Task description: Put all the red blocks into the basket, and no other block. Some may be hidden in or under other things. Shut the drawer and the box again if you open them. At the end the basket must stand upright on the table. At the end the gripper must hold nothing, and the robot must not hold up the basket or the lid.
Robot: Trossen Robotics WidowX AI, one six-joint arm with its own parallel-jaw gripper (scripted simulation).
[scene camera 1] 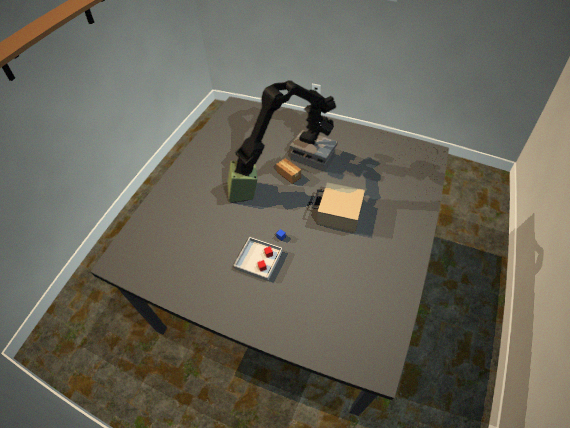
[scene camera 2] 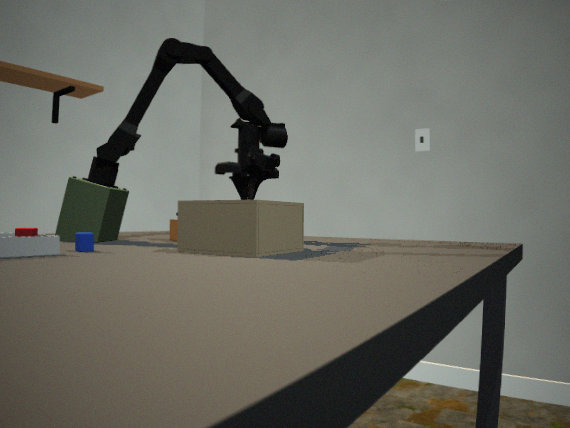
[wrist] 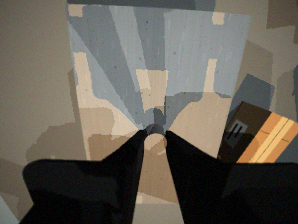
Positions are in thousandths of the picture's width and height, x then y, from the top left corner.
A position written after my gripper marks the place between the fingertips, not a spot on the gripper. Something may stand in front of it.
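Observation:
I can see a white basket (scene camera 1: 445,590), though in the wrist view the white basket is out of frame. There is a grey lid (wrist: 522,328) as well. My gripper (scene camera 2: 434,475) is visible too, and the wrist view also shows my gripper (wrist: 518,600).

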